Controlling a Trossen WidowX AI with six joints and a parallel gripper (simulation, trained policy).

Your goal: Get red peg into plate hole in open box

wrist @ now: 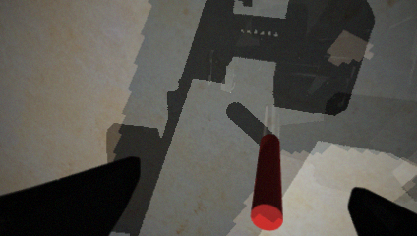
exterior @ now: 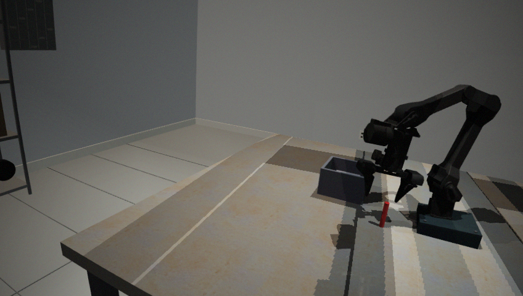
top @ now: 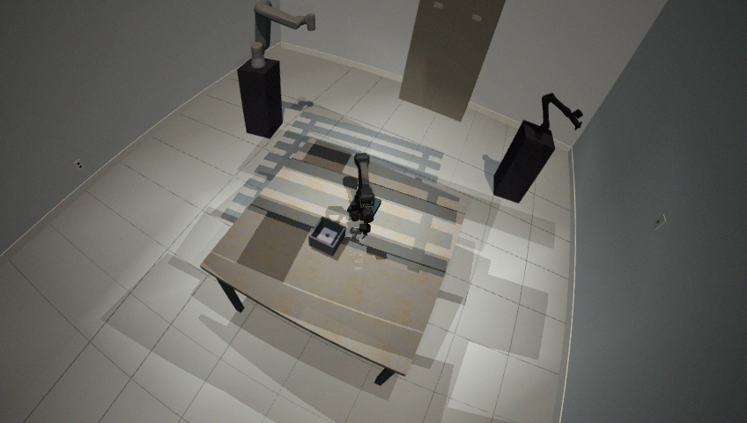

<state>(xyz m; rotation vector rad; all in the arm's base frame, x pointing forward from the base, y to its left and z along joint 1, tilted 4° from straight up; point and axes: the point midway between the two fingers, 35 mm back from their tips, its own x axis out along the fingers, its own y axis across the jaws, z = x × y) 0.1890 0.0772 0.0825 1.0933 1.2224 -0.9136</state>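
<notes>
The red peg lies 40 mm below my gripper tip, 20 mm behind it and 10 mm to the left of it. The rest, counted from my gripper tip: grey box: 190 mm to the right, 110 mm ahead, 60 mm below; then pale plate: 190 mm to the right, 110 mm ahead, 40 mm below.
</notes>
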